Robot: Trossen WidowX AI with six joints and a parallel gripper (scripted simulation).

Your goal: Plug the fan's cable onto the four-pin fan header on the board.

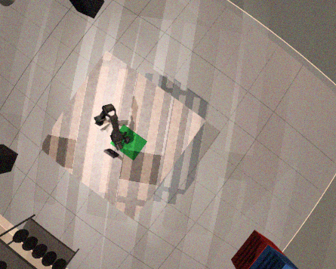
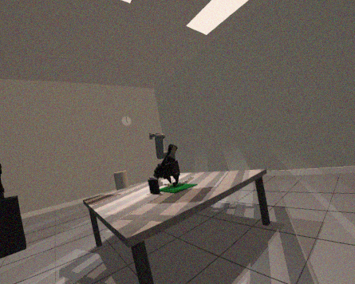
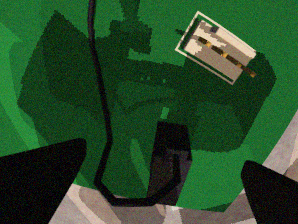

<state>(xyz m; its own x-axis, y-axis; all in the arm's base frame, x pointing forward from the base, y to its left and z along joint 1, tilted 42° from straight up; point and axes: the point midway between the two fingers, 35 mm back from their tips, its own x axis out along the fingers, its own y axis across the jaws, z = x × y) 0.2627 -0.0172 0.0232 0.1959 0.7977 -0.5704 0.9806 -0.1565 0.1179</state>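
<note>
Now: gripper tip 2 cm past the cream four-pin fan header, 6 cm to the left of it and 3 cm above it. Round my gripper tip: green board (7 cm ahead, 6 cm to the right, 4 cm below); then black fan plug (1 cm to the left, 1 cm below); then black fan (2 cm behind, 21 cm to the right, 3 cm above).
</note>
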